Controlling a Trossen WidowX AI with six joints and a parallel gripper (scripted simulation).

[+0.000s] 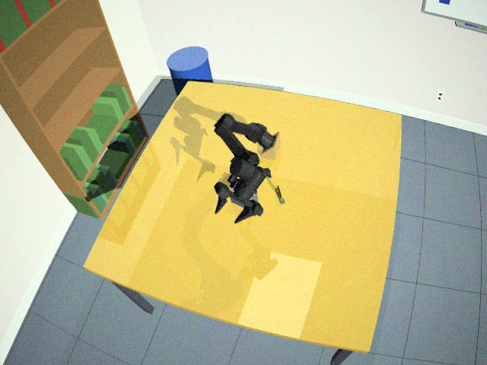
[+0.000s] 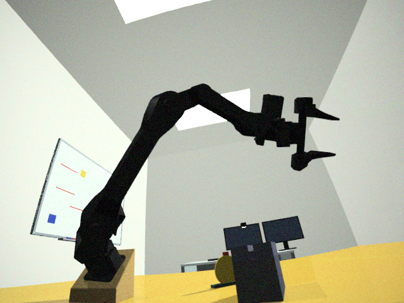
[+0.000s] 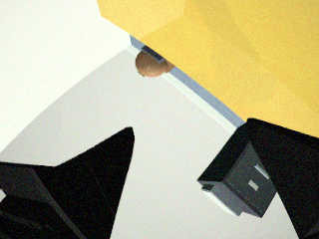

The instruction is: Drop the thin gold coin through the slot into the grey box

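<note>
Right now the gold coin is 310 mm behind my gripper tip, 90 mm to the left of it and 240 mm below it.
</note>
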